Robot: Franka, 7 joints.
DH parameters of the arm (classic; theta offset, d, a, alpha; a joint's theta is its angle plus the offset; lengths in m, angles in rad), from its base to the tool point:
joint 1: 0 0.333 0 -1.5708
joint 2: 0 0 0 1.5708
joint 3: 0 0.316 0.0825 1.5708
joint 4: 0 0 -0.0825 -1.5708
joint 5: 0 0.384 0 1.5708
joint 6: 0 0 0.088 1.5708
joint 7: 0 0.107 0 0
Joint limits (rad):
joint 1: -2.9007..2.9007
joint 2: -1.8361..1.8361
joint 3: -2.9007..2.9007
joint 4: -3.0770..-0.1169
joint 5: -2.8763..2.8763
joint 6: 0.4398..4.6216
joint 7: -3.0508..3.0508
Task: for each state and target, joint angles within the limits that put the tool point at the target. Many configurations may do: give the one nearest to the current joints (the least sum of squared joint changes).
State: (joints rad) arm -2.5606 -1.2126 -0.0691 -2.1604 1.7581 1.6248 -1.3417
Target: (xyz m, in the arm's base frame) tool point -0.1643 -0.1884 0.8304
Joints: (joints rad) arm -2.5805 -0.9056 -0.0413 -2.1876 1.7663 1.6868 -1.3417
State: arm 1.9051 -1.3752 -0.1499 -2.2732 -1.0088 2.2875 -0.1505
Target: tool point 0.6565 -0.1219 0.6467
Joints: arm 2.2648 -1.7855 -0.7742 -1.4843 -1.0453 2.3338 -0.1505
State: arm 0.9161 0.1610 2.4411 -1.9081 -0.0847 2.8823 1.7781
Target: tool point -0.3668 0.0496 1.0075
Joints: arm 0.8742 0.4562 2.5469 -1.4669 -0.0914 2.9741 1.7781
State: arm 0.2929 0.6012 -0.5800 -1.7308 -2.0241 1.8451 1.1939
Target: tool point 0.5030 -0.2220 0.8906
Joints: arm 0.2906 0.0770 -0.6164 -1.2553 -2.0930 1.7804 1.1939
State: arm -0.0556 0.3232 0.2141 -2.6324 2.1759 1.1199 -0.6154
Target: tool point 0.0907 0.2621 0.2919
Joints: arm 0.2297 0.0376 0.5192 -3.0431 1.9107 0.7514 -0.6154
